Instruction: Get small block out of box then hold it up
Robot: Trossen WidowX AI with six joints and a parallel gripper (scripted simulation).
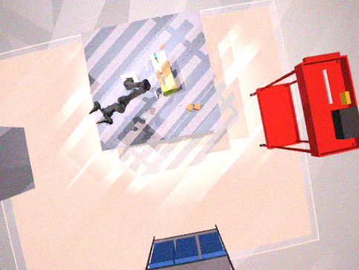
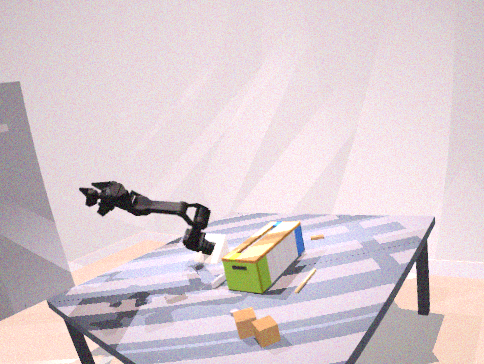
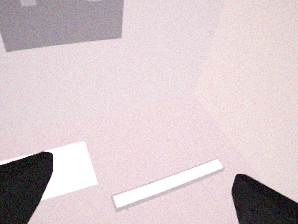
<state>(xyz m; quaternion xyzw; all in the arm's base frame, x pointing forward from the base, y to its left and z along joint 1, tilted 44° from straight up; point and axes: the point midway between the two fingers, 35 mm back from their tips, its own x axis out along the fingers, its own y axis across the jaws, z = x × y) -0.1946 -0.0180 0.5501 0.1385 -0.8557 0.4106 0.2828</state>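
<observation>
The long box is 50 cm ahead of my gripper tip, 40 cm below it and 39 cm to the left of it. Round my gripper tip: thin tan stick (74 cm ahead, 46 cm below, 35 cm to the left).
</observation>
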